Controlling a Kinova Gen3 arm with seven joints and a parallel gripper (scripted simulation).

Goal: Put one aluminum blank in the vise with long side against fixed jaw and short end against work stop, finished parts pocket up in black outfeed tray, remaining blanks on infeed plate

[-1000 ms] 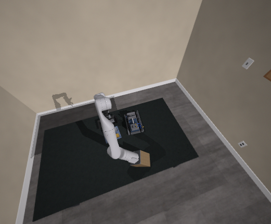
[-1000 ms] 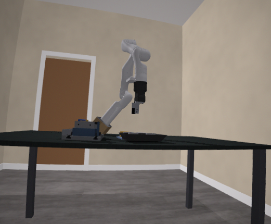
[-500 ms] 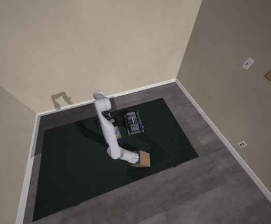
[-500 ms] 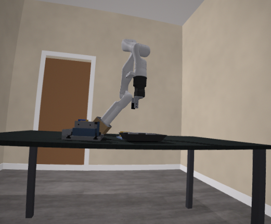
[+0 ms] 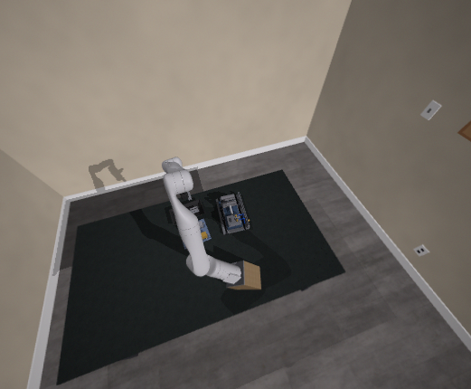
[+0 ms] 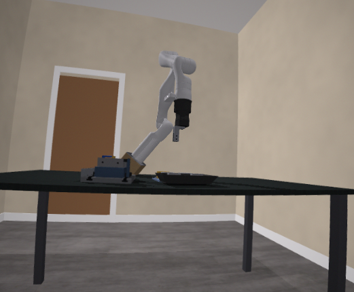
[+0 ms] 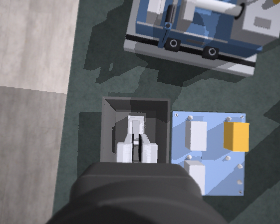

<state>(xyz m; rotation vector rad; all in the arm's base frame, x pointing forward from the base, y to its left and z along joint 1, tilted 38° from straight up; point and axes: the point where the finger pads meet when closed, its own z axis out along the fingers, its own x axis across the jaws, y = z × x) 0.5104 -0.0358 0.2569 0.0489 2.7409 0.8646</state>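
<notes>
The bluish plate is 19 cm below my hand, 17 cm behind it and 4 cm to the left of it. Also, from my hand: vise 25 cm to the right, 16 cm below, 12 cm behind; yellow brass blank 22 cm behind, 17 cm below.
</notes>
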